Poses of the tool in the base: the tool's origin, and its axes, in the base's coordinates. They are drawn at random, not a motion.
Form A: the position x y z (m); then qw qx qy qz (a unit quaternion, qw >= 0).
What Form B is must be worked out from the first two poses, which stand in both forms.
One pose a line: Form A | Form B
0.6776 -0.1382 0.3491 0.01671 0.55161 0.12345 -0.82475 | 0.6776 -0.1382 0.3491 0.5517 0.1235 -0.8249 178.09
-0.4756 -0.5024 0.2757 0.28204 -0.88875 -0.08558 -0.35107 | -0.4756 -0.5024 0.2757 -0.9264 -0.0892 -0.3659 147.24
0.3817 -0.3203 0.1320 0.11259 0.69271 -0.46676 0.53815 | 0.3817 -0.3203 0.1320 0.6971 -0.4697 0.5416 167.07
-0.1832 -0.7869 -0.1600 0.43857 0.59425 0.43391 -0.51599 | -0.1832 -0.7869 -0.1600 0.6612 0.4828 -0.5742 127.97
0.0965 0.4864 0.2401 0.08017 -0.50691 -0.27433 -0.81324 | 0.0965 0.4864 0.2401 -0.5085 -0.2752 -0.8159 170.80
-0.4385 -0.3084 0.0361 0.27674 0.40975 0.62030 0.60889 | -0.4385 -0.3084 0.0361 0.4264 0.6455 0.6336 147.87
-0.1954 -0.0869 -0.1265 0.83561 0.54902 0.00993 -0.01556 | -0.1954 -0.0869 -0.1265 0.9994 0.0181 -0.0283 66.64
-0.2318 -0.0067 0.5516 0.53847 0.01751 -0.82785 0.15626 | -0.2318 -0.0067 0.5516 0.0208 -0.9824 0.1854 114.84
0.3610 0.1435 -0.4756 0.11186 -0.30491 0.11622 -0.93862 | 0.3610 0.1435 -0.4756 -0.3068 0.1170 -0.9445 167.15
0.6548 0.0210 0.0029 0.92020 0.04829 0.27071 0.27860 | 0.6548 0.0210 0.0029 0.1234 0.6916 0.7117 46.09
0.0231 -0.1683 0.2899 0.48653 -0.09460 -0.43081 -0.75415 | 0.0231 -0.1683 0.2899 -0.1083 -0.4931 -0.8632 121.77
